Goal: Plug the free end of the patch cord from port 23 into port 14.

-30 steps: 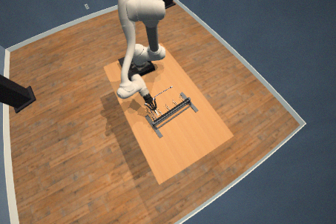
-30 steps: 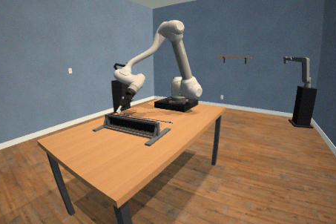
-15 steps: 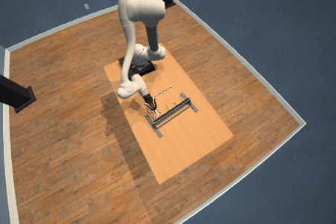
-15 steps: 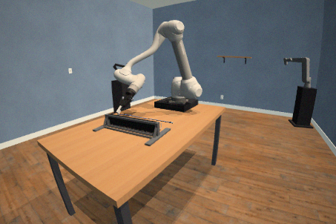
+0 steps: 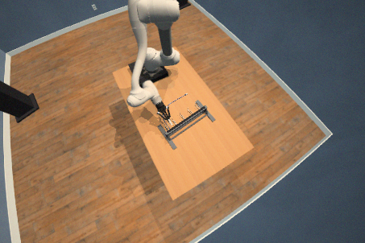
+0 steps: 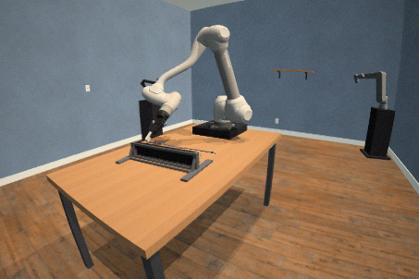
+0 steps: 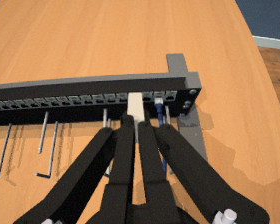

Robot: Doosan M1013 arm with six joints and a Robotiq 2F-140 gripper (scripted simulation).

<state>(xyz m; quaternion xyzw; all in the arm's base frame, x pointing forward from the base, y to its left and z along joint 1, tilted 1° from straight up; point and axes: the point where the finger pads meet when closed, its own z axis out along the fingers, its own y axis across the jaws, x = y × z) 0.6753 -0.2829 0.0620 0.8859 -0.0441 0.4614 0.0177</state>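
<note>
My gripper is now 18 cm past the free end of patch cord, 38 cm to the right of it and 12 cm above it.
</note>
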